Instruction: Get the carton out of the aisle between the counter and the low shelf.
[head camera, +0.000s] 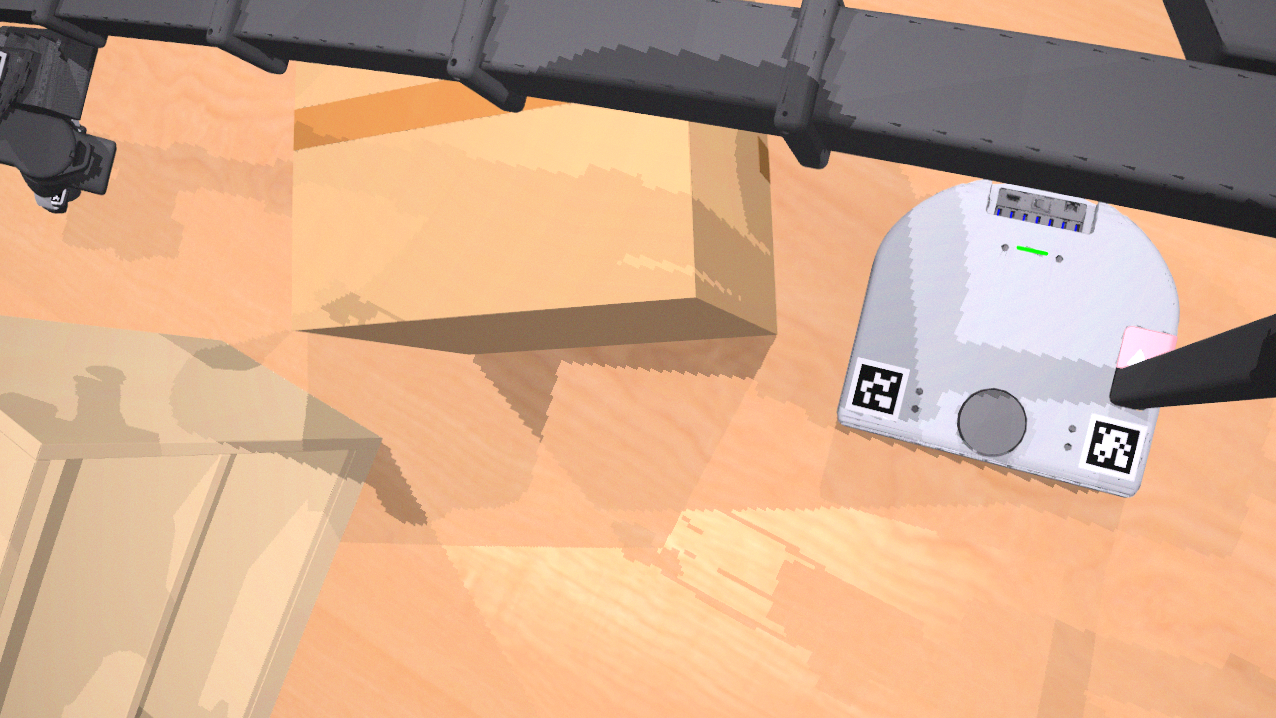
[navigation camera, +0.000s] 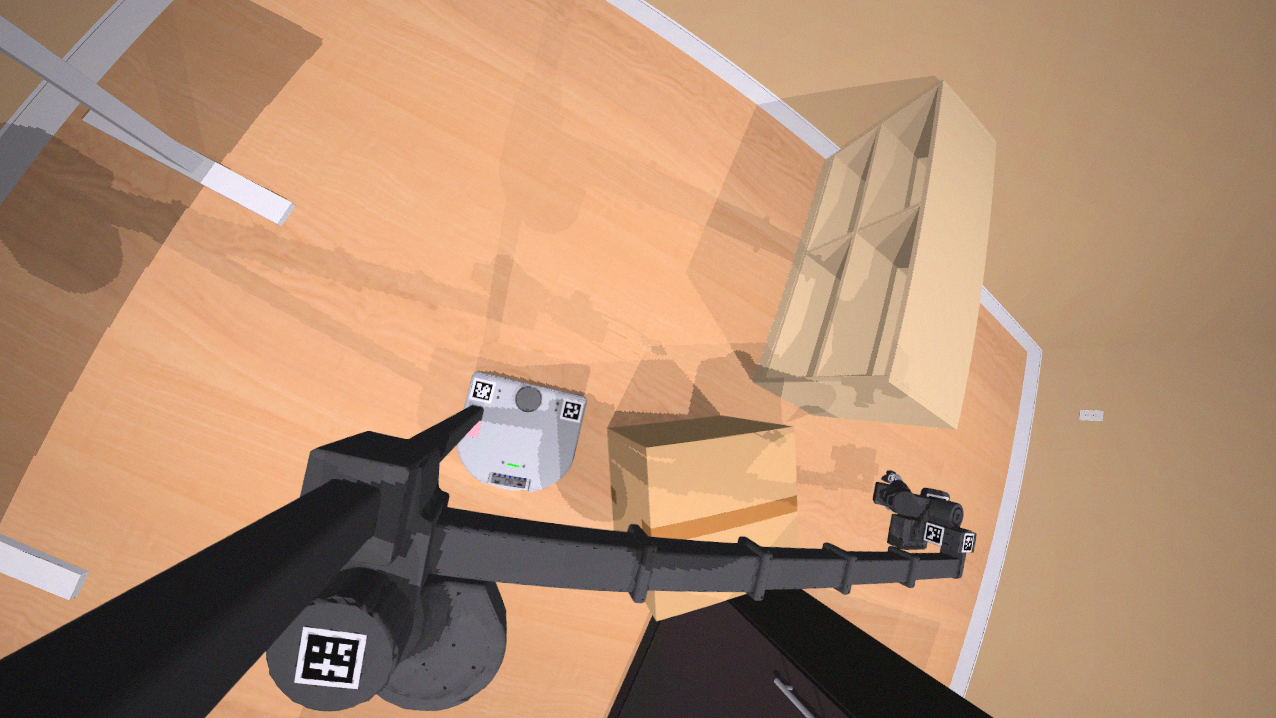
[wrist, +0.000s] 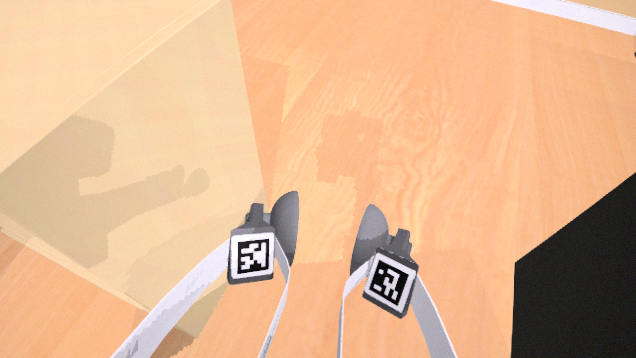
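Pixels of known places: gripper, fingertip midpoint: (wrist: 329, 221); robot's base at its link origin: (head camera: 988, 419) (navigation camera: 527, 398).
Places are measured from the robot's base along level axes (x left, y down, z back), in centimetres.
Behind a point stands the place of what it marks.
The tan carton (head camera: 499, 223) {y -40.6, x -50.7, z 7.2 cm} (navigation camera: 713, 477) {y -40.6, x -49.2, z 8.8 cm} with an orange tape stripe stands on the floor between the low shelf (head camera: 205, 392) {y -24.6, x -98.4, z -21.9 cm} (navigation camera: 945, 258) {y -61.0, x -107.2, z -69.2 cm} (wrist: 200, 115) {y -48.4, x -108.1, z -20.0 cm} and the dark counter (navigation camera: 704, 665) {y -42.7, x -58.2, z 59.7 cm} (wrist: 575, 280) {y -23.3, x -104.7, z 50.3 cm}. The arm crosses above it and hides part of it. My gripper (wrist: 329, 221) {y -63.8, x -85.8, z 2.1 cm} is open and empty, past the carton on the wall side, over bare floor in the wrist view. In the navigation view the wrist hangs down at the arm's far end, and the fingers are too small to judge. The carton does not show in the wrist view.
My base (head camera: 1026, 312) {y -15.9, x 0.8, z 12.2 cm} (navigation camera: 522, 437) {y -15.9, x -0.8, z 10.7 cm} is beside the carton's near end. The extended arm (head camera: 624, 53) {y -91.9, x -18.6, z 9.9 cm} (navigation camera: 696, 567) {y -91.9, x -17.1, z 10.0 cm} reaches toward the wall (navigation camera: 1160, 267) {y -83.6, x -255.3, z -118.0 cm}. The shelf's end is close to a carton corner. White stand feet (navigation camera: 249, 192) (navigation camera: 40, 567) are on the floor at the left.
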